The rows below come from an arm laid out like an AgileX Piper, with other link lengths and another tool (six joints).
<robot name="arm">
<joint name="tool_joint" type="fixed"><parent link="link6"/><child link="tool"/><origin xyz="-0.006 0.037 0.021" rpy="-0.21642 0 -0.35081"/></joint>
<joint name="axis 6" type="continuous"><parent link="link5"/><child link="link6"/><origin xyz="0 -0.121 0" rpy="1.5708 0 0"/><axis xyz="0 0 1"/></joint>
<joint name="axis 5" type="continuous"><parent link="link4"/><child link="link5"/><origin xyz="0 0 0" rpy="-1.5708 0 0"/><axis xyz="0 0 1"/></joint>
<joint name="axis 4" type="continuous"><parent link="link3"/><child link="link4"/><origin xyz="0.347 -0.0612 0" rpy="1.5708 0 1.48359"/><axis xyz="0 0 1"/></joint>
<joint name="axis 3" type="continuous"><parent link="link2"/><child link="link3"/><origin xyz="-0.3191 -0.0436 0"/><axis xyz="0 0 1"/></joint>
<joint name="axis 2" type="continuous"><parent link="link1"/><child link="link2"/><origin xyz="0 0 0" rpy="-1.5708 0 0"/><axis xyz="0 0 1"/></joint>
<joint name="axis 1" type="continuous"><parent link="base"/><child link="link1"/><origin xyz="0 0 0.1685"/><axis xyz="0 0 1"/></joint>
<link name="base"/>
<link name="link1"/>
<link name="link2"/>
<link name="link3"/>
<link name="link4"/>
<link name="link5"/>
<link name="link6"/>
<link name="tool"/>
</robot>
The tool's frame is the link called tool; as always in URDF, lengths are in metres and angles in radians. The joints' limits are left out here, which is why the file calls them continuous.
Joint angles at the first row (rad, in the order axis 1, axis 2, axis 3, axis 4, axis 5, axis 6):
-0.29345 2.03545 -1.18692 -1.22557 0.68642 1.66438
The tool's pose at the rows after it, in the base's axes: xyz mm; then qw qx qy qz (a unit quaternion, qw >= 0):
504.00 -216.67 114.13 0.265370 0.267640 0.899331 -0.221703
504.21 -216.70 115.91 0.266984 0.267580 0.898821 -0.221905
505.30 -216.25 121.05 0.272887 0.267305 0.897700 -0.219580
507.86 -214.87 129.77 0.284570 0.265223 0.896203 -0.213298
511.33 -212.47 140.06 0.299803 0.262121 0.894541 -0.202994
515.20 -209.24 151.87 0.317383 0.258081 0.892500 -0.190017
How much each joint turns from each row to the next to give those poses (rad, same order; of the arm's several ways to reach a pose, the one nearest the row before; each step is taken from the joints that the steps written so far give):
-0.00001 -0.00014 -0.00010 -0.00131 0.00102 0.00015
0.00011 -0.00319 0.00002 -0.00087 0.00006 0.00032
0.00004 -0.00952 0.00004 -0.00001 -0.00582 0.00043
0.00005 -0.01586 -0.00023 -0.00113 -0.01646 0.00111
0.00011 -0.01864 -0.00023 -0.00017 -0.02582 0.00210
0.00027 -0.02123 -0.00017 0.00121 -0.03181 0.00189

